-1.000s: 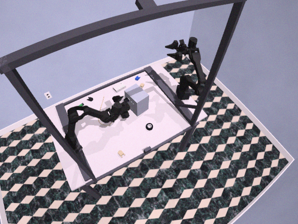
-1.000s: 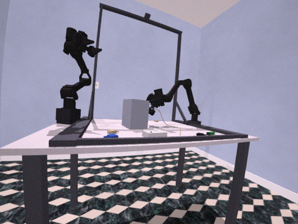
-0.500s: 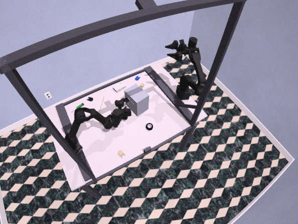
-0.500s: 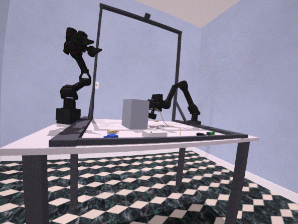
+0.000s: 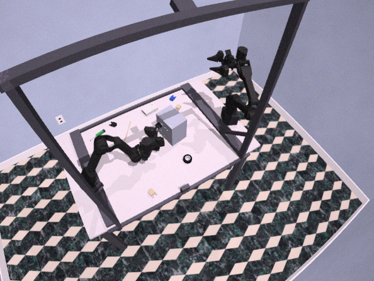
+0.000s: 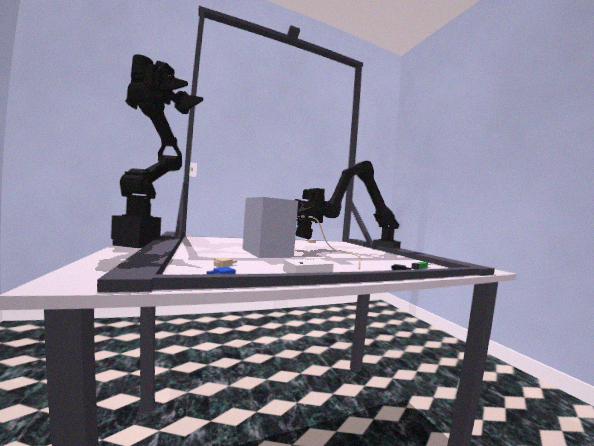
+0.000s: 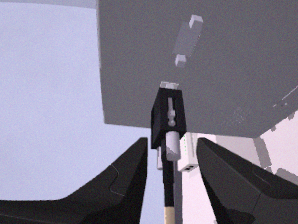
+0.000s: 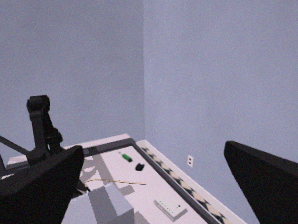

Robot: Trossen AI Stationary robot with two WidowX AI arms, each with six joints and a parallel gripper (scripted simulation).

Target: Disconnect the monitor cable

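My left hand is 30 mm short of the grey box, 130 mm to the left of it and 40 mm above it.
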